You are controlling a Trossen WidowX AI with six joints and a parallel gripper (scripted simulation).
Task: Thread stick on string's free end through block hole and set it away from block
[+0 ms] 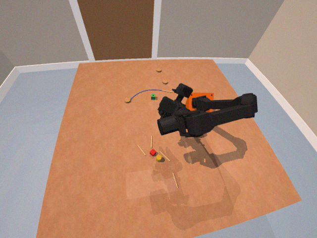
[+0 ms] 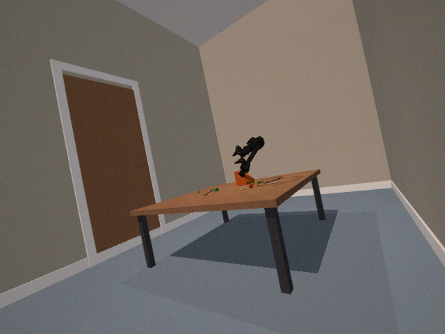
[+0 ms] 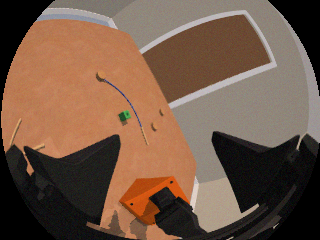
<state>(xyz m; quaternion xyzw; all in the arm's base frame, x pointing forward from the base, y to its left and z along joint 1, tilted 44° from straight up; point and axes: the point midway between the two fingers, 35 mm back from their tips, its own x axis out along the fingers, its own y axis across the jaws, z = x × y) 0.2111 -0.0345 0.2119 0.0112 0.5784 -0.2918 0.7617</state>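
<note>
Now: the green block 30 mm ahead of my gripper tip, 240 mm to the right of it and 240 mm below it. From my gripper tip the other things lie so: round wooden button (220 mm ahead, 220 mm to the right, 250 mm below); yellow cylinder (50 mm ahead, 210 mm to the left, 240 mm below); red cube (80 mm ahead, 170 mm to the left, 240 mm below).
</note>
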